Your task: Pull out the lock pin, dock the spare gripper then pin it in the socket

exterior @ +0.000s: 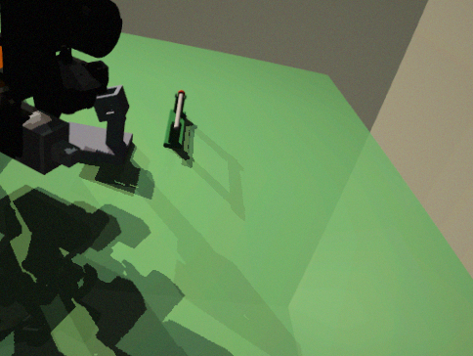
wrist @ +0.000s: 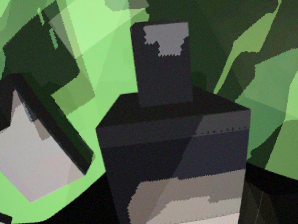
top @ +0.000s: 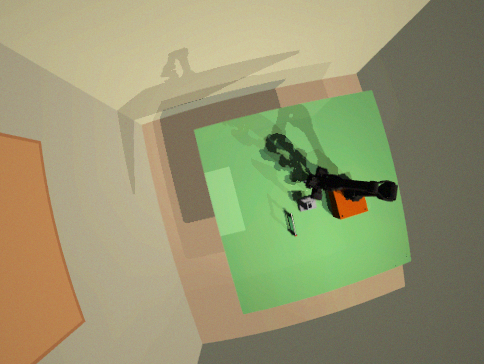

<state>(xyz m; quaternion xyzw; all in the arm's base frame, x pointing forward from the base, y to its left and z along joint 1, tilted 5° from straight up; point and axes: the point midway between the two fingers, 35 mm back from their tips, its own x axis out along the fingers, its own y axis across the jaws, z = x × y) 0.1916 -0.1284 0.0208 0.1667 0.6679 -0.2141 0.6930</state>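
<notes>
My gripper tip is 110 mm to the right of the grey mount, 80 mm short of it and 10 mm above it. Round my gripper tip: green rest 210 mm to the left, 200 mm ahead, 30 mm below; then spare gripper 20 mm above, 10 mm to the right, 10 mm ahead.
</notes>
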